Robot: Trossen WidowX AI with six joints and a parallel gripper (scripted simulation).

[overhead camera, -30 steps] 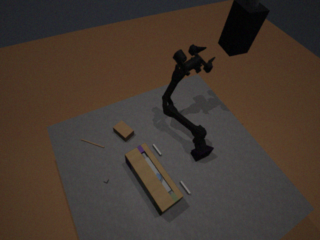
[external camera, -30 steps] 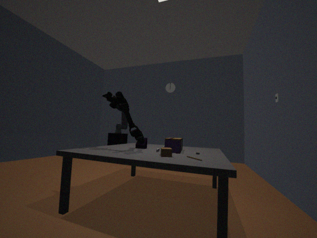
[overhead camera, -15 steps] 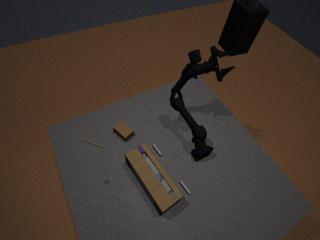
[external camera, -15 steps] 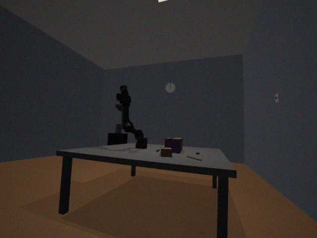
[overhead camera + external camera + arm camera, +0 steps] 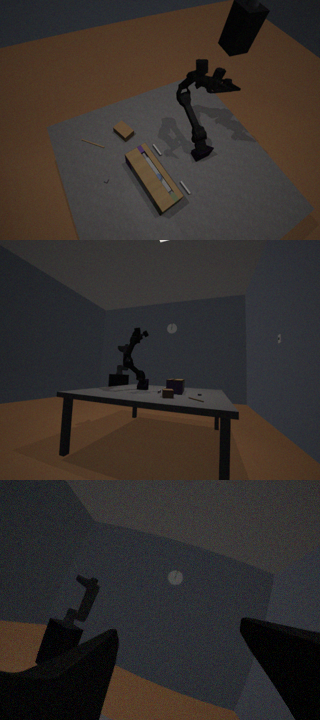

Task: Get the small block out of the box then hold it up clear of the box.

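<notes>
My gripper tip is now 510 mm above the light-blue block, 370 mm short of it and 110 mm to the right of it. Also, from my gripper tip: grey hook: 660 mm ahead, 590 mm below; then tan box: 570 mm below, 470 mm ahead, 290 mm to the right; then thin wooden stick: 690 mm ahead, 600 mm below, 280 mm to the right.
</notes>
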